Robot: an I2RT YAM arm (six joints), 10 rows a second.
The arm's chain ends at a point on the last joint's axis. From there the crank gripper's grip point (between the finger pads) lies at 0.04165 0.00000 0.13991 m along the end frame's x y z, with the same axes.
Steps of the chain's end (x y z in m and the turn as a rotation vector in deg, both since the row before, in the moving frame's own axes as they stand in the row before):
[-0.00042 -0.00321 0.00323 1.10 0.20 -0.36]
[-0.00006 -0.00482 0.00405 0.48 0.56 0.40]
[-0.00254 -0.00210 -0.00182 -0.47 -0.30 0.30]
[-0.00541 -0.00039 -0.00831 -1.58 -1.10 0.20]
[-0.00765 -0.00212 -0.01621 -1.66 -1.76 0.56]
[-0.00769 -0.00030 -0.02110 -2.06 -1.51 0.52]
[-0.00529 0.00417 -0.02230 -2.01 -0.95 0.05]
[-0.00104 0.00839 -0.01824 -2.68 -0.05 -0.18]
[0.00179 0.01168 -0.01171 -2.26 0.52 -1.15]
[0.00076 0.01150 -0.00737 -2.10 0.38 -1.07]
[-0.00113 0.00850 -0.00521 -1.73 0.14 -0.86]
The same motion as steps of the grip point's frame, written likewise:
[0.00006 -0.00616 0.00306 1.10 0.20 -0.36]
[0.00131 -0.00569 0.00363 0.48 0.56 0.40]
[-0.00328 -0.00074 -0.00161 -0.47 -0.30 0.30]
[-0.00811 0.00362 -0.00759 -1.58 -1.10 0.20]
[-0.01199 0.00234 -0.01506 -1.66 -1.76 0.56]
[-0.01141 0.00511 -0.02015 -2.06 -1.51 0.52]
[-0.00762 0.00912 -0.02172 -2.01 -0.95 0.05]
[-0.00115 0.01480 -0.01835 -2.68 -0.05 -0.18]
[0.00310 0.01634 -0.01219 -2.26 0.52 -1.15]
[0.00173 0.01584 -0.00773 -2.10 0.38 -1.07]
[-0.00076 0.01209 -0.00537 -1.73 0.14 -0.86]

